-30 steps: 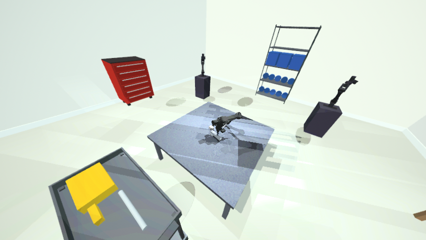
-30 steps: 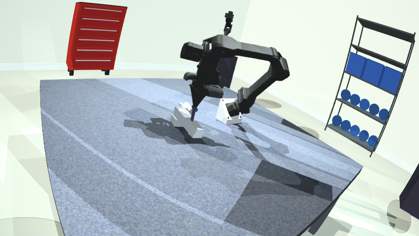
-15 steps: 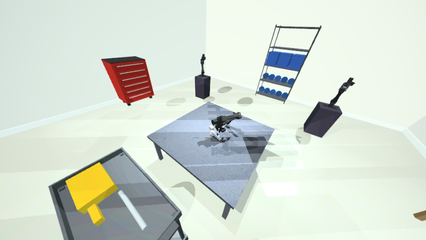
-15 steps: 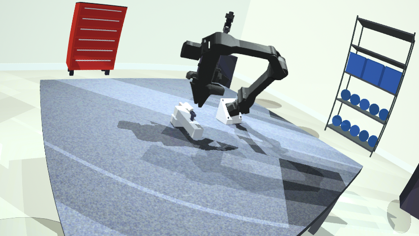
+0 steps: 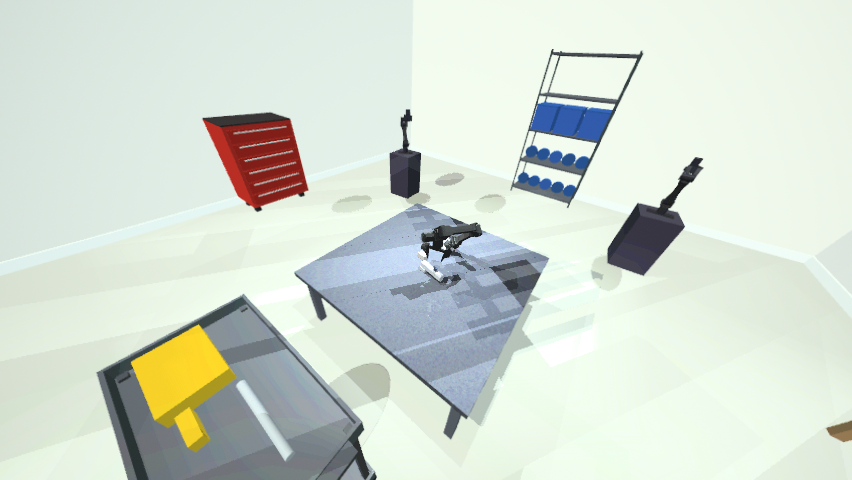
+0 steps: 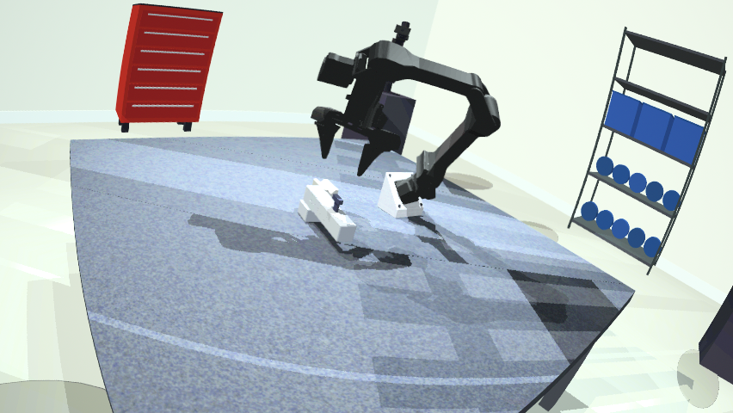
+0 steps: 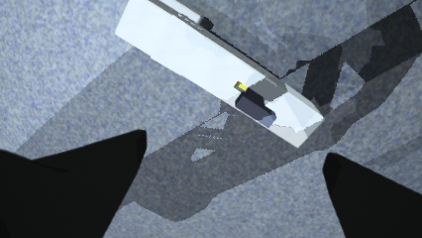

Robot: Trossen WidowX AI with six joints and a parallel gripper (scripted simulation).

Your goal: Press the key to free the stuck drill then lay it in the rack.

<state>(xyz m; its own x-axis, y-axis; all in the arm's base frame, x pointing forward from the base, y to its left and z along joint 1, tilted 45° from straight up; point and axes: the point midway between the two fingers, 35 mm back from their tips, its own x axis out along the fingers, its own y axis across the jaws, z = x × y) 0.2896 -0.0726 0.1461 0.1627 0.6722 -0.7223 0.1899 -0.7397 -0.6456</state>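
Now: the drill 20 mm behind my gripper tip, 40 mm to the right of it and 100 mm below it. The rest, counted from my gripper tip: white block: 10 mm behind, 20 mm to the right, 110 mm below; dark key: 10 mm to the left, 90 mm below.
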